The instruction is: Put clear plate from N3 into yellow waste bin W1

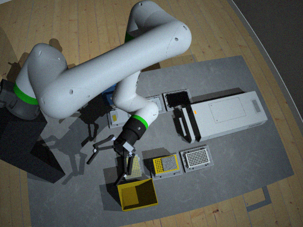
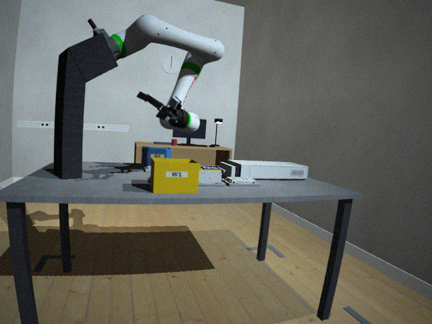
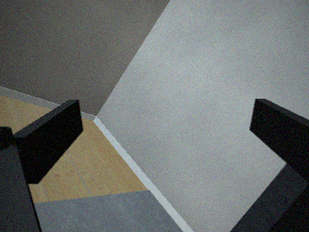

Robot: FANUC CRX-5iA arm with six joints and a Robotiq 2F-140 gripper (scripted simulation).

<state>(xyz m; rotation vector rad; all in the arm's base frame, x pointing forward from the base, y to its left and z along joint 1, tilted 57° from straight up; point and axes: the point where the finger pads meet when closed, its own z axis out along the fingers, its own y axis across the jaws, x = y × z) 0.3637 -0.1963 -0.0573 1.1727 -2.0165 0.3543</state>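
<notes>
Right now the clear plate is 460 mm to the left of my hand, 320 mm below it and 220 mm ahead of it. Round my hand: white plate: 450 mm ahead, 320 mm below, 110 mm to the left; then yellow tip rack: 290 mm below, 270 mm ahead, 80 mm to the left; then yellow bin: 300 mm below, 120 mm ahead, 70 mm to the right.
</notes>
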